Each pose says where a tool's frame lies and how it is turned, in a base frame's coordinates. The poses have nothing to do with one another.
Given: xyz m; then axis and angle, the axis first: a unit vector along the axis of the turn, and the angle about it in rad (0 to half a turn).
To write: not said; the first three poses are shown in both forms.
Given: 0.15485 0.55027 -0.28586 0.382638 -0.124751 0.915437 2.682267
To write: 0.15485 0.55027 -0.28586 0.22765 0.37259 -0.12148 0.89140
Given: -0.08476 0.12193 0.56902 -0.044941 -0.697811 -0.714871 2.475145
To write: -0.08476 0.12193 0.56902 0.32709 -0.04247 -0.65943 -0.67555
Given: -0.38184 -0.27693 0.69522 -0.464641 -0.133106 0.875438 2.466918
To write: -0.38184 -0.27693 0.69522 0.33098 -0.43845 -0.12560 0.82610
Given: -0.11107 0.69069 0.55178 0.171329 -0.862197 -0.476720 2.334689
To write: -0.11107 0.69069 0.55178 0.39260 0.15757 -0.79297 -0.43844
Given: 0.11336 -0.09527 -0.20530 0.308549 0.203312 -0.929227 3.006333
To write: 0.11336 -0.09527 -0.20530 0.06758 0.30784 0.20285 -0.92710
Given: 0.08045 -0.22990 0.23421 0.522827 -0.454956 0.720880 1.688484
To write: 0.08045 -0.22990 0.23421 0.66430 0.39080 -0.34006 0.53883
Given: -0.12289 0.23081 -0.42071 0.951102 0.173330 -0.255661 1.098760
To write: -0.12289 0.23081 -0.42071 0.85285 0.49663 0.09051 -0.13350
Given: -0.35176 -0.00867 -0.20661 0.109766 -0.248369 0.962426 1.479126
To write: -0.35176 -0.00867 -0.20661 0.73876 0.07398 -0.16739 0.64864
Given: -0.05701 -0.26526 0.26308 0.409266 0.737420 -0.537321 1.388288
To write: -0.05701 -0.26526 0.26308 0.76860 0.26182 0.47175 -0.34374
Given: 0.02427 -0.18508 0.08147 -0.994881 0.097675 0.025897 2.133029
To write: 0.02427 -0.18508 0.08147 0.48318 -0.87104 0.08552 0.02267
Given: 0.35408 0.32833 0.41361 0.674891 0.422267 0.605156 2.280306
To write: 0.35408 0.32833 0.41361 0.41746 0.61327 0.38371 0.54990
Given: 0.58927 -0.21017 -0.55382 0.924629 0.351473 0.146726 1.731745
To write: 0.58927 -0.21017 -0.55382 0.64798 0.70425 0.26770 0.11176
